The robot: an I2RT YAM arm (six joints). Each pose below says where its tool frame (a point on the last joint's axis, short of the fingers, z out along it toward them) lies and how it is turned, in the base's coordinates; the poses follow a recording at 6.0 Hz.
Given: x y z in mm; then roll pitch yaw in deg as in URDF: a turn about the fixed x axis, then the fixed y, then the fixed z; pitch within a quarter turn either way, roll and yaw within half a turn.
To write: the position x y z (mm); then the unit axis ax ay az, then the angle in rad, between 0 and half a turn. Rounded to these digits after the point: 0 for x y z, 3 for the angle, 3 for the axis.
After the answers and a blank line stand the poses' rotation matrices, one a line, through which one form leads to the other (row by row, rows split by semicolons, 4 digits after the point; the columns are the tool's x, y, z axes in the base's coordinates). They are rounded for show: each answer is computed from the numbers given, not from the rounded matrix.
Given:
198 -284 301 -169.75 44.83 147.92
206 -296 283 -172.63 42.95 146.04
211 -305 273 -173.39 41.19 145.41
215 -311 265 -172.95 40.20 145.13
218 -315 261 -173.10 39.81 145.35
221 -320 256 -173.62 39.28 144.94
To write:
198 -284 301 0.306 0.932 -0.196 2.443
206 -296 283 0.311 0.934 -0.174 2.465
211 -305 273 0.314 0.935 -0.165 2.492
215 -311 265 0.317 0.934 -0.166 2.511
218 -315 261 0.314 0.935 -0.163 2.516
221 -320 256 0.316 0.935 -0.159 2.523

-0.6009 0.6289 0.4933; 0.3767 0.7672 -0.5192; -0.7050 -0.1262 -0.6979
-0.6071 0.6265 0.4888; 0.4089 0.7738 -0.4839; -0.6814 -0.0939 -0.7259
-0.6195 0.6263 0.4732; 0.4272 0.7747 -0.4661; -0.6586 -0.0866 -0.7475
-0.6267 0.6324 0.4554; 0.4367 0.7690 -0.4669; -0.6455 -0.0937 -0.7580
-0.6319 0.6277 0.4546; 0.4368 0.7730 -0.4602; -0.6402 -0.0923 -0.7626
-0.6336 0.6285 0.4512; 0.4446 0.7731 -0.4524; -0.6331 -0.0860 -0.7693

